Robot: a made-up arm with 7 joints. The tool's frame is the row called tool. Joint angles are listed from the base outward. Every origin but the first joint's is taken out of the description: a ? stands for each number. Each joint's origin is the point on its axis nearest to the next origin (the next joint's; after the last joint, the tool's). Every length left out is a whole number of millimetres.
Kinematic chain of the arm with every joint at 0, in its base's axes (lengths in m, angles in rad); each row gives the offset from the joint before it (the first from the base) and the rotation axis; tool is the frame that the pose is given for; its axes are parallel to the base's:
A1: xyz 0 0.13 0 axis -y
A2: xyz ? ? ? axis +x
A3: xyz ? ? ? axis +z
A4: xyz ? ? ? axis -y
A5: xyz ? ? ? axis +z
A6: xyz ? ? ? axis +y
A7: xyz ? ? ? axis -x
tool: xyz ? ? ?
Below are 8 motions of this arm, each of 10 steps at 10 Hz.
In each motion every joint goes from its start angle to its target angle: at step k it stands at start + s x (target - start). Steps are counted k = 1, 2, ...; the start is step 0. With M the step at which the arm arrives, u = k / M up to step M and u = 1 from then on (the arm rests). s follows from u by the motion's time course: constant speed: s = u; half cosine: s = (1 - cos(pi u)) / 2; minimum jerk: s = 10 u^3 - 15 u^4 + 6 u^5.
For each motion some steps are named. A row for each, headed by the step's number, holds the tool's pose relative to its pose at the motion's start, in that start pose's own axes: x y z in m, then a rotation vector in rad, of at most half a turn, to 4 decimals.
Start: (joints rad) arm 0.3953 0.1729 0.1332 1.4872 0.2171 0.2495 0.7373
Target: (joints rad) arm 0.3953 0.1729 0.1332 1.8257 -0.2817 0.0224 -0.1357
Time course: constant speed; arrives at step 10
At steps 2, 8, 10:
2: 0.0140 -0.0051 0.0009 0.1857 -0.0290 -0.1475
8: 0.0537 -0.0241 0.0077 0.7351 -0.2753 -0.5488
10: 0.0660 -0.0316 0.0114 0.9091 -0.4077 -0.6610

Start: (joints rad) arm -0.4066 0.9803 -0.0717 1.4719 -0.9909 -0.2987 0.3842
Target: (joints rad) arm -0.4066 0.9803 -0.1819 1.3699 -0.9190 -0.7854 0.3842
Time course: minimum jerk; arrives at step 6
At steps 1, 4, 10:
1: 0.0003 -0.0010 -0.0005 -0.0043 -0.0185 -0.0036
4: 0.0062 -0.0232 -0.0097 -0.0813 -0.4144 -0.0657
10: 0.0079 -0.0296 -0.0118 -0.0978 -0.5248 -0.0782

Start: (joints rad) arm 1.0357 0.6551 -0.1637 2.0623 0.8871 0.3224 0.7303
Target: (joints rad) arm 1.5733 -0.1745 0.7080 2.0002 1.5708 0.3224 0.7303
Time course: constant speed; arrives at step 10
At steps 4, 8, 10:
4: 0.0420 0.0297 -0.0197 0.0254 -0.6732 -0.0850
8: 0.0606 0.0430 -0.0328 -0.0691 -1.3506 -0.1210
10: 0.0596 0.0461 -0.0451 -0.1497 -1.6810 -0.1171

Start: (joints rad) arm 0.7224 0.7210 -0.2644 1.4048 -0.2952 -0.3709 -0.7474
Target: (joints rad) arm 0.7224 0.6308 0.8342 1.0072 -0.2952 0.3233 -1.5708
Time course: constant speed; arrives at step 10
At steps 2, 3, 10:
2: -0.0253 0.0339 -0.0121 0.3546 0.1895 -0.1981
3: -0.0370 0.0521 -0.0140 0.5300 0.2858 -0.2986
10: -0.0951 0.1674 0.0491 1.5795 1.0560 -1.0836

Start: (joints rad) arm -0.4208 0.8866 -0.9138 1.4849 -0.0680 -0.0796 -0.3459
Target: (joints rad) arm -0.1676 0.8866 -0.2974 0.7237 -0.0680 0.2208 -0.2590
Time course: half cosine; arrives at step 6
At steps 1, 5, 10:
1: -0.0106 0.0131 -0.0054 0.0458 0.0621 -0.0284
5: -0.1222 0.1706 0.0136 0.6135 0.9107 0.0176
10: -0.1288 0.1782 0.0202 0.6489 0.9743 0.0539

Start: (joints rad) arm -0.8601 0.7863 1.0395 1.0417 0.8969 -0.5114 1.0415
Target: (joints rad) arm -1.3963 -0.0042 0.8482 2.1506 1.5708 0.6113 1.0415
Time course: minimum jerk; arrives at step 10
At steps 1, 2, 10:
1: -0.0002 -0.0022 0.0011 -0.0020 0.0013 0.0131
2: -0.0010 -0.0152 0.0077 -0.0135 0.0085 0.0890
10: 0.1318 -0.2511 0.1017 -0.3503 0.0364 1.5597

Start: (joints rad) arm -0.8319 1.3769 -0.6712 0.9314 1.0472 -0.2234 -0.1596
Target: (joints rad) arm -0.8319 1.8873 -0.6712 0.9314 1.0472 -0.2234 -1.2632
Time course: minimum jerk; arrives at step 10
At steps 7, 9, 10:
7: 0.1134 0.1531 0.0480 1.1766 -0.2406 -0.2633
9: 0.1388 0.1753 0.0621 1.3890 -0.3178 -0.2932
10: 0.1402 0.1764 0.0629 1.4007 -0.3224 -0.2946

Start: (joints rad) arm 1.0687 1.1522 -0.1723 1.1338 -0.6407 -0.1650 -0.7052
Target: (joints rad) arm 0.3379 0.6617 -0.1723 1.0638 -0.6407 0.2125 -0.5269
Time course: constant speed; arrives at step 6
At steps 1, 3, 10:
1: 0.0248 -0.0347 0.0450 -0.1642 0.0502 0.0268
3: 0.0746 -0.0761 0.1545 -0.5091 0.1543 0.0528
10: 0.1452 -0.0569 0.3390 -1.0560 0.3159 0.0204

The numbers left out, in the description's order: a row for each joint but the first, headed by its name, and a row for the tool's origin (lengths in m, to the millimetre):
A2: 0 0 0
A3: 0 0 -0.319
A4: 0 0 0
A5: 0 0 -0.22
A6: 0 0 0
A7: 0 0 0
tool: 0 0 0

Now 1 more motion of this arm.
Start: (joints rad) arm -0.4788 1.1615 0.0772 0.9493 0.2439 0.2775 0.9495
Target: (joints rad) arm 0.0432 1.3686 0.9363 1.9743 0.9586 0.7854 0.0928
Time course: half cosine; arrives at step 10
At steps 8, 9, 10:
8: 0.1428 -0.0962 0.3134 0.8273 -1.4141 0.0068
9: 0.1358 -0.1176 0.3299 0.8780 -1.4965 -0.0122
10: 0.1330 -0.1252 0.3348 0.8959 -1.5236 -0.0195

